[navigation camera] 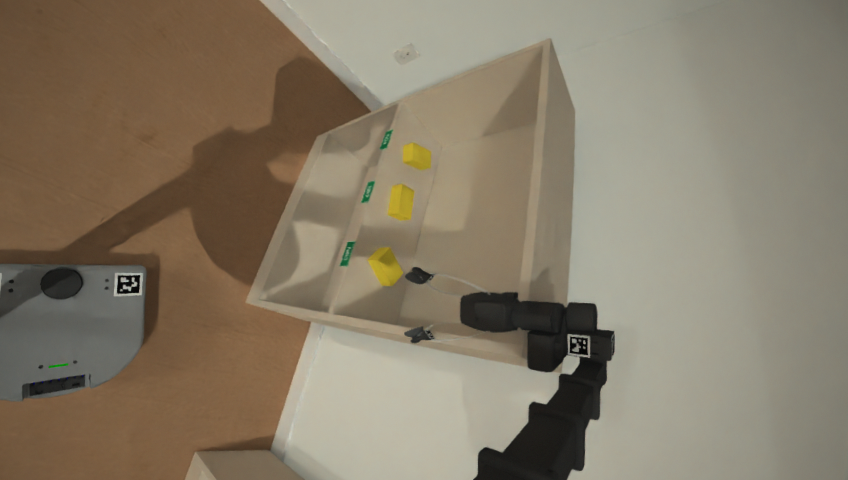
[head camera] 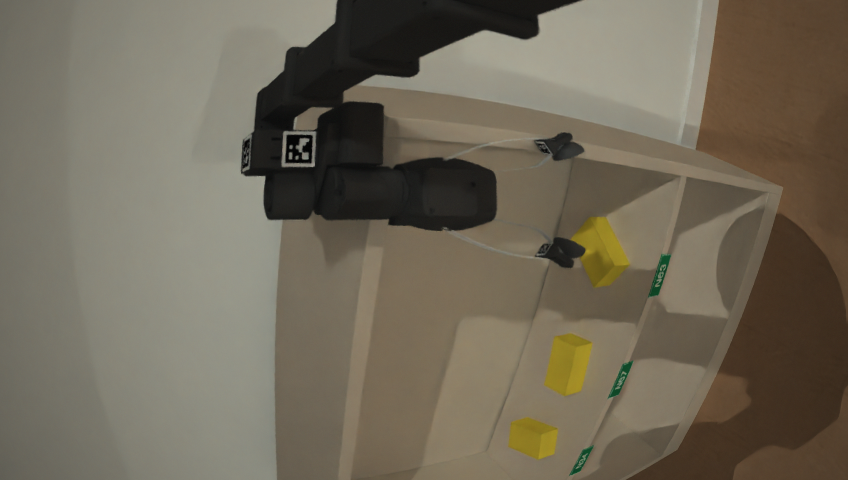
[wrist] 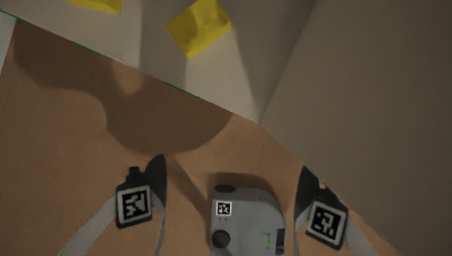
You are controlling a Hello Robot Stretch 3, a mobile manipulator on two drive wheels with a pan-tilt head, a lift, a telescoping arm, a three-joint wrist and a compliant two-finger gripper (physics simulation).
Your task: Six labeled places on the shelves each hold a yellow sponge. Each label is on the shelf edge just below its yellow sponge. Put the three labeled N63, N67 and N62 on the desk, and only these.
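Places are measured from the robot's base along level axes (x ahead, y left, z up), in millimetres.
Pixels of known places: gripper, fingertip midpoint: (navigation camera: 407, 303) (head camera: 580, 200); robot's base, origin of the base link: (navigation camera: 63, 282).
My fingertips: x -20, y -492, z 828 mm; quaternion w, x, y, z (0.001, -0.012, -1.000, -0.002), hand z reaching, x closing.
Note:
Ahead of a thing's pixels: the offset from my fingertips to its top centre. "pt": to the spot under its first point.
My gripper (head camera: 571, 199) (navigation camera: 416, 305) (wrist: 231, 179) is open and empty. One fingertip shows close beside the yellow sponge above label N63 @(pt dx +78, dy -173, dz -234 mm) (head camera: 601, 255) (navigation camera: 385, 267) (wrist: 200, 27) in the head view; that sponge sits at an angle and is not between the fingers. The green label N63 @(pt dx +109, dy -79, dz -288 mm) (head camera: 658, 275) (navigation camera: 347, 253) is on the shelf edge. The sponge at N67 @(dx +283, dy -264, dz -234 mm) (head camera: 567, 365) (navigation camera: 401, 202) stands further along, behind label N67 @(pt dx +302, dy -152, dz -292 mm) (head camera: 620, 379) (navigation camera: 367, 192). A third sponge @(dx +462, dy -346, dz -234 mm) (head camera: 532, 438) (navigation camera: 416, 155) is beyond it; its label is hard to read. Label N62 does not show.
The beige shelf unit (head camera: 321, 297) (navigation camera: 559, 178) stands against the wall, its side panel near my gripper. My arm (head camera: 380, 53) (navigation camera: 553, 422) reaches over it. My base (navigation camera: 89, 333) (wrist: 250, 210) is on the brown floor. Another beige piece of furniture (navigation camera: 238, 463) shows partly at the navigation view's bottom edge.

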